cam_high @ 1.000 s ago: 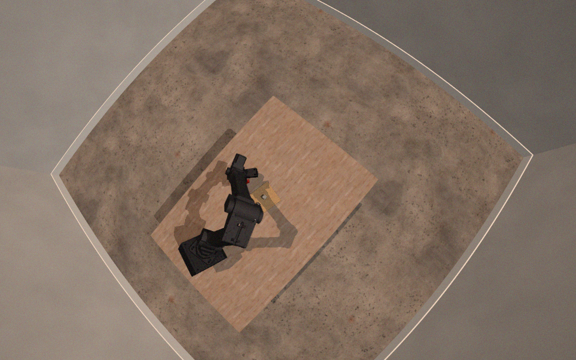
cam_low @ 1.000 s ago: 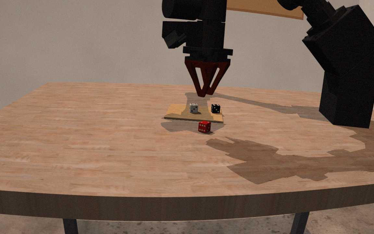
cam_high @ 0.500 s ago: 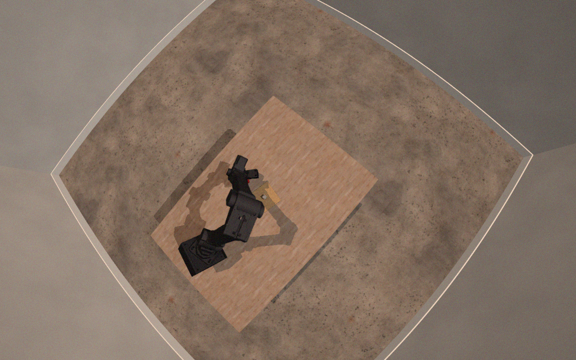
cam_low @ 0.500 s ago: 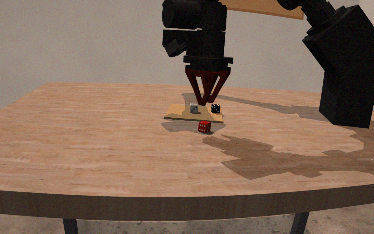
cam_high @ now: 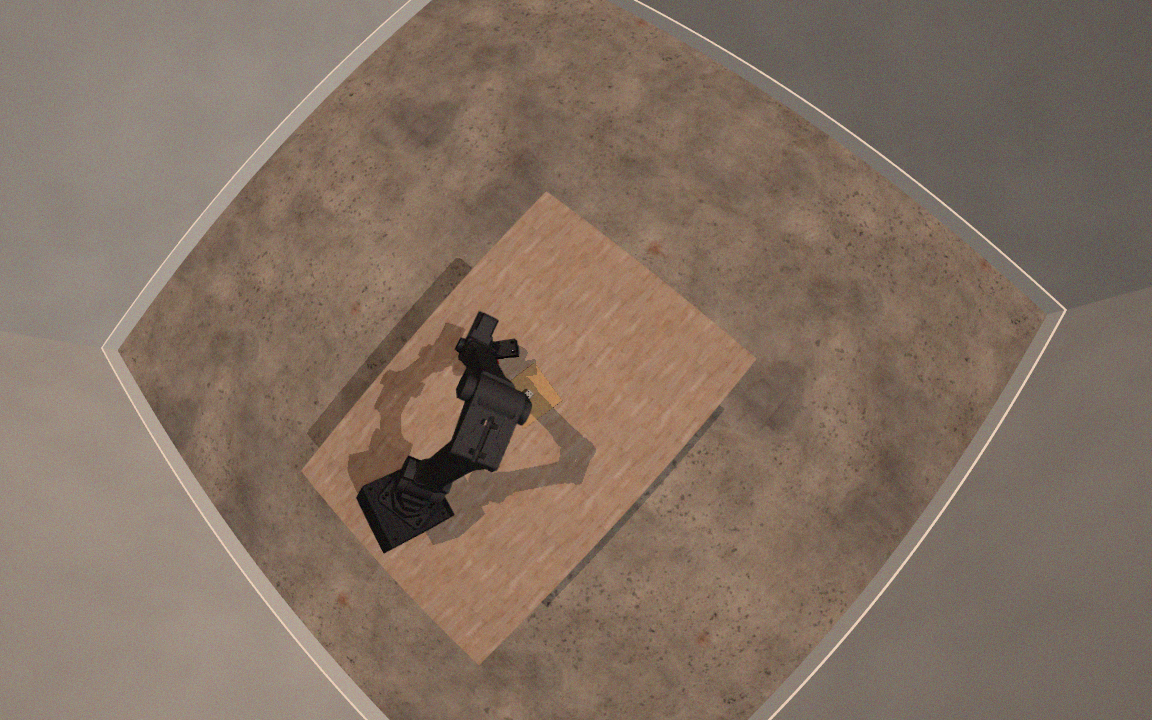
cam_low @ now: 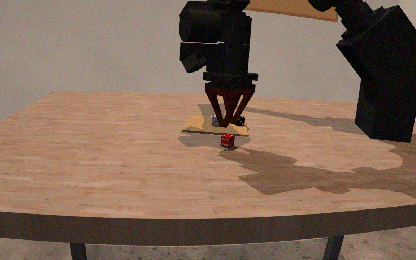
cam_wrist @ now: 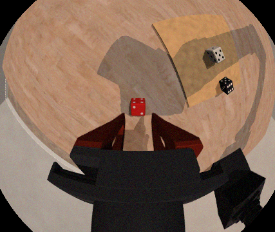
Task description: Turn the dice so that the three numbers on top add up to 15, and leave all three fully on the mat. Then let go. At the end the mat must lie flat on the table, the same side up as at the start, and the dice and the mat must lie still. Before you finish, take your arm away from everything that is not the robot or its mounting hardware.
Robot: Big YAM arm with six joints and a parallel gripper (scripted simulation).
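The red die lies 4 cm below my hand. The rest, counted from my hand: tan mat: 14 cm to the right, 5 cm below, 5 cm behind; then black die: 12 cm to the right, 10 cm behind, 3 cm below; then white die: 14 cm to the right, 4 cm behind, 3 cm below.
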